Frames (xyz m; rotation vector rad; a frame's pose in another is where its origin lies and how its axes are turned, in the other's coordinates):
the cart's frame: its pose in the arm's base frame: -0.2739 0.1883 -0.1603 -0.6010 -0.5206 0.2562
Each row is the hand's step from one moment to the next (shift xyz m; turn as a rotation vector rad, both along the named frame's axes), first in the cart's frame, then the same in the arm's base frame.
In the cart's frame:
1: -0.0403 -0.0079 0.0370 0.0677 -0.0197 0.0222
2: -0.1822 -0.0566 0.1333 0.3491 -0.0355 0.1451
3: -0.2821 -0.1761 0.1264 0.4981 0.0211 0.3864
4: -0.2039 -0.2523 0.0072 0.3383 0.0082 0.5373
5: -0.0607 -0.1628 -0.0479 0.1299 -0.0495 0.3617
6: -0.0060 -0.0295 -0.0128 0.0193 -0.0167 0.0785
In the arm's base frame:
1: -0.0531 -0.0040 0.0150 0.0467 0.0201 0.0537
2: -0.2200 -0.0508 0.0563 0.2189 0.1708 0.2590
3: -0.2908 -0.1869 0.0839 0.2107 0.3855 0.4526
4: -0.1552 -0.2746 0.0761 -0.0034 0.3863 0.5040
5: -0.0124 -0.1753 0.0398 -0.0802 0.1794 0.3340
6: 0.0042 -0.0318 0.0063 -0.0244 0.0308 0.0726

